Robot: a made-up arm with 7 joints.
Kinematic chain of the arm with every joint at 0, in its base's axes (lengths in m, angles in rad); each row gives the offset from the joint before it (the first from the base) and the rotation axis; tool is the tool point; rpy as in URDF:
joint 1: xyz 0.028 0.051 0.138 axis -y
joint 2: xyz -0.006 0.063 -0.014 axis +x
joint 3: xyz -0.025 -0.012 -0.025 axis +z
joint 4: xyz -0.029 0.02 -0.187 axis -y
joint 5: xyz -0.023 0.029 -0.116 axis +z
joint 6: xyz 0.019 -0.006 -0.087 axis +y
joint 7: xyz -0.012 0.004 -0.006 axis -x
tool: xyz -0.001 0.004 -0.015 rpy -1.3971 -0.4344 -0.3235
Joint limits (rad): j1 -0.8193..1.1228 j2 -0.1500..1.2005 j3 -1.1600..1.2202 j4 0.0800..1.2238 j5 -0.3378..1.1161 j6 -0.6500..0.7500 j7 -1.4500..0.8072
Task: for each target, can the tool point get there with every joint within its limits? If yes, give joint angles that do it. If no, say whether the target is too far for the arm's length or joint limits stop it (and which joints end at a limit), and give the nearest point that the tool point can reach.
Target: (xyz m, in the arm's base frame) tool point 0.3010 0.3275 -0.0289
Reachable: yes | joints 0.9625 0.2314 0.8949 0.9946 -0.1767 0.0104 -0.3383
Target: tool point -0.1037 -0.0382 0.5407
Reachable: no: joint limits stop it (at a limit: joint 1, joint 2, joint 4, joint 6, joint 7) | nearest point 0.1048 0.4198 0.2381 | short by 0.587 m
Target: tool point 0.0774 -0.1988 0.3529
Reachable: no: joint limits stop it (at a limit: joint 1, joint 2, joint 3, joint 4, joint 6, joint 7) | nearest point 0.3162 -0.0869 0.0996 | short by 0.366 m
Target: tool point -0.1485 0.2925 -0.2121
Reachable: yes | joints -0.6075 0.4195 -0.2948 0.5144 -0.1174 -0.3727 0.1762
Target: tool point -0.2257 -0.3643 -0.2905
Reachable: no: too far | nearest point -0.1477 -0.0740 -0.1587 | short by 0.328 m
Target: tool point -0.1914 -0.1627 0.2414
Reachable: no: joint limits stop it (at a limit: joint 1, joint 2, joint 3, joint 4, joint 5, joint 6, joint 7) | nearest point -0.1290 -0.0934 -0.1065 | short by 0.360 m
